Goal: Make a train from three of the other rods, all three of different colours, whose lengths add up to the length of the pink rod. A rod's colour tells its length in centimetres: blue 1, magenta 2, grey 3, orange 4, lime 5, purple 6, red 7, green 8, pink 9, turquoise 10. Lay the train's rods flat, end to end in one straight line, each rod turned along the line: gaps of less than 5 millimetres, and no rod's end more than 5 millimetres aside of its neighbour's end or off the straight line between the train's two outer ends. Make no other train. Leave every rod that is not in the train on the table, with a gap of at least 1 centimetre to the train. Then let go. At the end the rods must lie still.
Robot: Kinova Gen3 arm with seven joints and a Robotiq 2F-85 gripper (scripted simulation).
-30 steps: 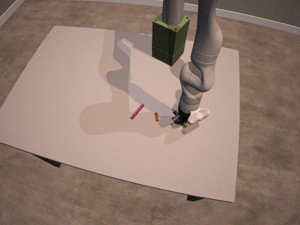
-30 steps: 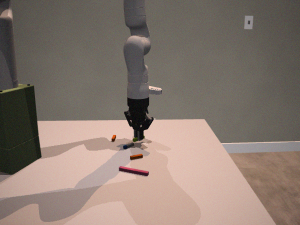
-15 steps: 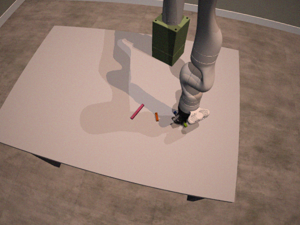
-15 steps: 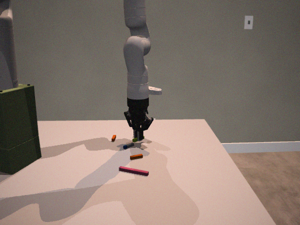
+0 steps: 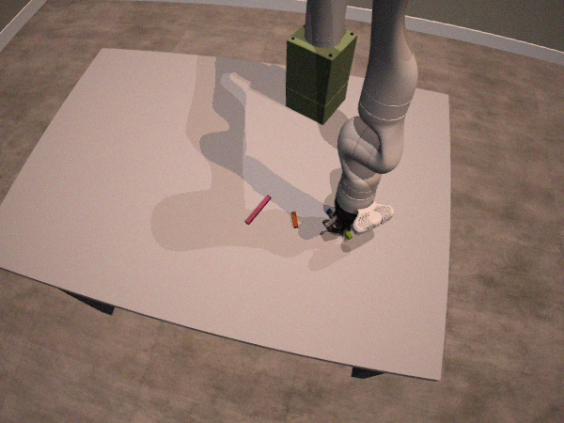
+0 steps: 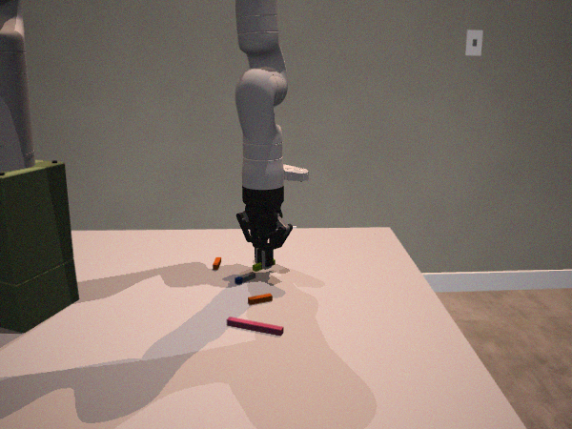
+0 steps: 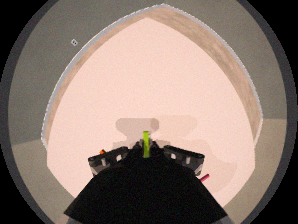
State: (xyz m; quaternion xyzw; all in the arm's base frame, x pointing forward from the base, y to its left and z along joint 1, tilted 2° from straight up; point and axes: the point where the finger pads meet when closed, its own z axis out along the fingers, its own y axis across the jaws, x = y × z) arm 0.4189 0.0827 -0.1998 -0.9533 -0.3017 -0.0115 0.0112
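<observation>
Right now my hand is 1 cm above the lime rod. The rest, counted from my hand: grey rod (3 cm behind, 2 cm to the right, 3 cm below); then pink rod (4 cm behind, 21 cm to the right, 3 cm below); then blue rod (5 cm behind, 4 cm to the right, 3 cm below).
</observation>
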